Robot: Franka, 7 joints.
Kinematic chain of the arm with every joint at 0, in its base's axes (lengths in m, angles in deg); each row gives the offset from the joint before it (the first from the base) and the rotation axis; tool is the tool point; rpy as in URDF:
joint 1: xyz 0 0 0.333 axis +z
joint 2: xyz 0 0 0 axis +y
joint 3: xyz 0 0 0.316 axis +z
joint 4: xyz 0.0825 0 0 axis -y
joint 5: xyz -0.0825 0 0.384 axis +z
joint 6: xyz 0 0 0 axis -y
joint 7: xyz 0.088 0 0 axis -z
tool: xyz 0 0 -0.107 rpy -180 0 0
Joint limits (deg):
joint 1: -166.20..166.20
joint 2: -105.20..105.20
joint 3: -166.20..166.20
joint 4: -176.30..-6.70
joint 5: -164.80..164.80
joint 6: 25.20..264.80
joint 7: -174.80..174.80
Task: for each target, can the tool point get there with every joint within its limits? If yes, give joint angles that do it. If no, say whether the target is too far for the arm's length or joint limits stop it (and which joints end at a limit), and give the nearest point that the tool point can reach.
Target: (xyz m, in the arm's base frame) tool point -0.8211 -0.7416 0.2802
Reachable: no: too far | nearest point -0.6359 -0.5744 0.2921 | short by 0.250 m
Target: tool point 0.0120 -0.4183 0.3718
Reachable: yes | joints -20.54 -27.23 -65.77 -135.54 -9.26 99.03 -26.73
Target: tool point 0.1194 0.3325 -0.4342
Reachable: no: joint limits stop it (at a limit: joint 2) | nearest point 0.1164 0.3241 -0.3572 | short by 0.077 m
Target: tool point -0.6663 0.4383 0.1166
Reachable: yes | joints -56.99 -80.82 -139.44 -58.25 -39.36 159.42 -20.14
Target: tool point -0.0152 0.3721 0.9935
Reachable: yes | joints -57.87 -24.44 66.80 -36.57 138.32 50.49 129.86
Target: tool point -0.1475 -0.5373 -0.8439
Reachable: no: too far | nearest point -0.1117 -0.4067 -0.3424 | short by 0.519 m
